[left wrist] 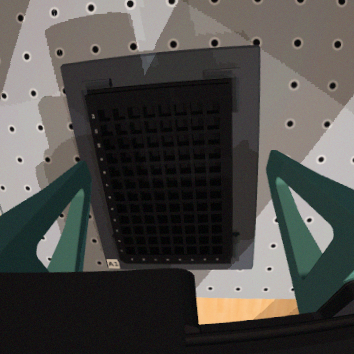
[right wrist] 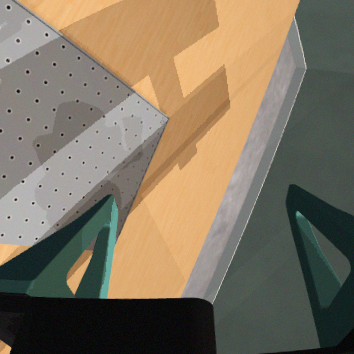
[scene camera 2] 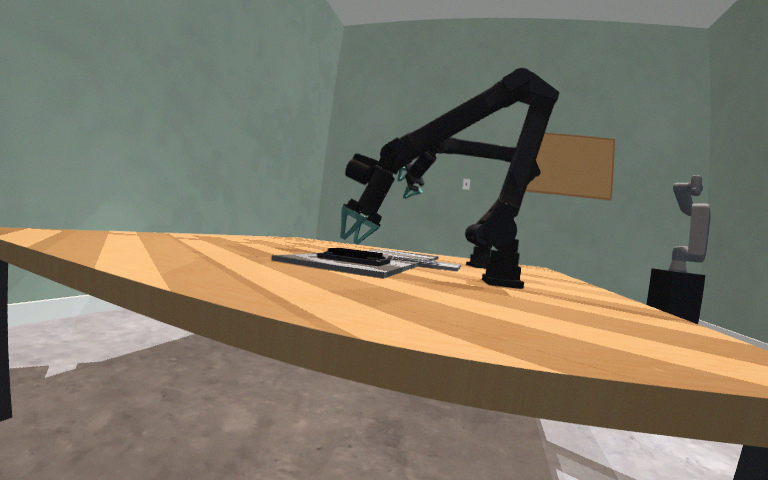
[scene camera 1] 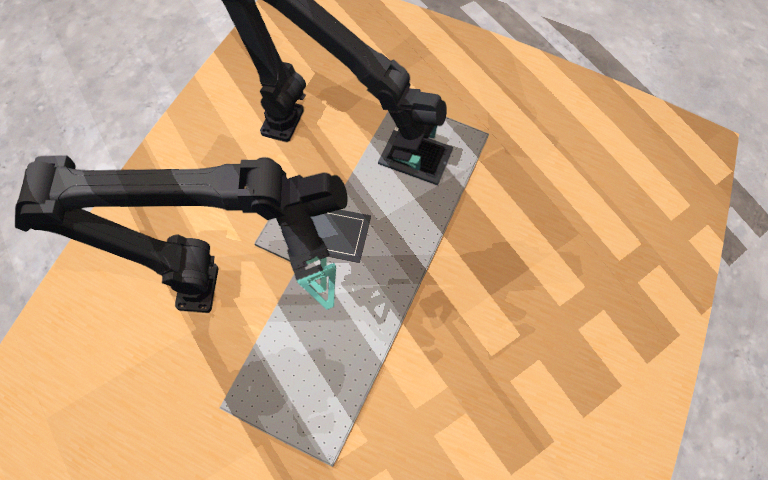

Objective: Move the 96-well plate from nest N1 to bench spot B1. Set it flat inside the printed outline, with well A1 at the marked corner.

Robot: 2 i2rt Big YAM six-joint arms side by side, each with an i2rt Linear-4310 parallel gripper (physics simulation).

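Seen in the pictures: left gripper, fingertip midpoint: (left wrist: pixel 178 163) (scene camera 2: pixel 349 241) (scene camera 1: pixel 424 153); right gripper, fingertip midpoint: (right wrist: pixel 200 197) (scene camera 2: pixel 401 189) (scene camera 1: pixel 326 299); left arm's base, link origin: (scene camera 2: pixel 501 283) (scene camera 1: pixel 282 121); right arm's base, link origin: (scene camera 2: pixel 480 267) (scene camera 1: pixel 197 287).
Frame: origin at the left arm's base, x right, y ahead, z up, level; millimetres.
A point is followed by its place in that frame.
Observation:
The black 96-well plate (scene camera 1: pixel 436 158) @[x 15, y 431, z 39 mm] (scene camera 2: pixel 353 253) @[x -32, y 372, z 34 mm] (left wrist: pixel 167 175) @[x 13, y 385, z 39 mm] sits in the dark nest (scene camera 1: pixel 407 171) @[x 67, y 369, z 25 mm] (left wrist: pixel 160 67) @[x 19, y 448, z 25 mm]; an A1 label (left wrist: pixel 113 263) @[x -51, y 306, z 25 mm] shows at the nest's lower-left corner in the left wrist view. My left gripper (scene camera 1: pixel 423 146) @[x 24, y 400, z 61 mm] (scene camera 2: pixel 350 240) @[x 24, y 400, z 61 mm] (left wrist: pixel 178 163) @[x 24, y 400, z 61 mm] is open and empty above the plate, its fingers toward the plate's two long sides. My right gripper (scene camera 1: pixel 327 285) @[x 524, y 333, z 278 mm] (scene camera 2: pixel 402 188) @[x 524, y 333, z 278 mm] (right wrist: pixel 200 197) @[x 524, y 333, z 278 mm] is open and empty, high above the perforated board. The printed white outline (scene camera 1: pixel 360 237) @[x 273, y 312, z 15 mm] on a dark pad is partly hidden by the right arm; its marked corner cannot be made out.
The perforated grey board (scene camera 1: pixel 317 362) @[x 588, y 314, z 13 mm] (right wrist: pixel 65 145) @[x 600, y 317, z 13 mm] lies on the wooden table (scene camera 1: pixel 566 226) @[x 80, y 795, z 0 mm] (scene camera 2: pixel 283 300) @[x -471, y 349, z 0 mm] and carries the nest. The right arm's wrist hangs over the pad. The table edge shows in the right wrist view. A grey robot arm (scene camera 2: pixel 699 226) stands on a black pedestal beyond the table.

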